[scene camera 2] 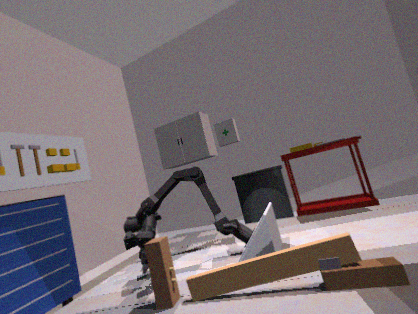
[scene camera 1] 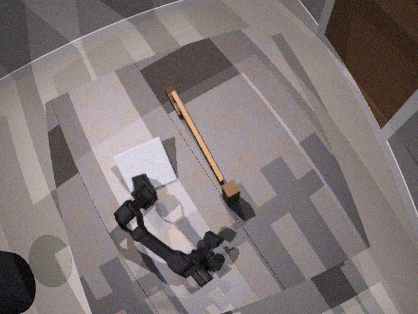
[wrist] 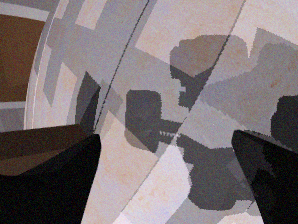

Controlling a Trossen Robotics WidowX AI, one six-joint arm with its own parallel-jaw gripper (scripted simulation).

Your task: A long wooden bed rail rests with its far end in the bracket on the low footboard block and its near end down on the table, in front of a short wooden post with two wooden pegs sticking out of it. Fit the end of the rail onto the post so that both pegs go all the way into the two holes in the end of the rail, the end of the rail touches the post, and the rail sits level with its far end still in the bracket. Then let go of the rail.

Observation:
My gripper (scene camera 1: 218, 247) is open, with nothing in its grasp. Also in view: a long wooden rail (scene camera 2: 302, 259).
My gripper also shows in the wrist view (wrist: 170, 139). The wrist view misses the long wooden rail, which is hidden by my gripper.

